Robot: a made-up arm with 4 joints.
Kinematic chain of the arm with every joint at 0, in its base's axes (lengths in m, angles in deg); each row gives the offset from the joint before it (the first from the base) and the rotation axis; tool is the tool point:
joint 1: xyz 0 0 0.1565 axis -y
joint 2: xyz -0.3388 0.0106 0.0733 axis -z
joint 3: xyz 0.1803 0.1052 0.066 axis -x
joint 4: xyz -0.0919 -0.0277 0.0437 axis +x
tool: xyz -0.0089 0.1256 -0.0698
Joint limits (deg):
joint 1: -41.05..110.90
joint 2: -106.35..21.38
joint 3: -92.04..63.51
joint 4: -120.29..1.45
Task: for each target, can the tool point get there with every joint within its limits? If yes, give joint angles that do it. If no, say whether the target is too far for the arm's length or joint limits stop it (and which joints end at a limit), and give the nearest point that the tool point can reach.
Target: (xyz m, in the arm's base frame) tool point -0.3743 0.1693 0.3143
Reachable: yes | joints -21.16 -50.43 -80.27 -99.55
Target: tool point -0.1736 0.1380 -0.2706
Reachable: yes | joints 69.92 -70.55 -80.05 -96.85
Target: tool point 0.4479 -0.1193 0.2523
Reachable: no: joint limits stop it (at a limit: joint 1, joint 2, joint 4) | nearest point 0.0957 0.0492 -0.0621 | short by 0.501 m
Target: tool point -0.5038 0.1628 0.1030
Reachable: yes | joints 21.71 -66.31 -45.35 -21.73
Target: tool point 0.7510 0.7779 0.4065
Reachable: no: too far | nearest point -0.0201 0.1606 0.4299 | short by 0.988 m
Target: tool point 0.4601 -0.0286 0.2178
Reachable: no: joint limits stop it (at a limit: joint 1, joint 2, joint 4) | nearest point 0.0959 0.0658 -0.0550 | short by 0.465 m
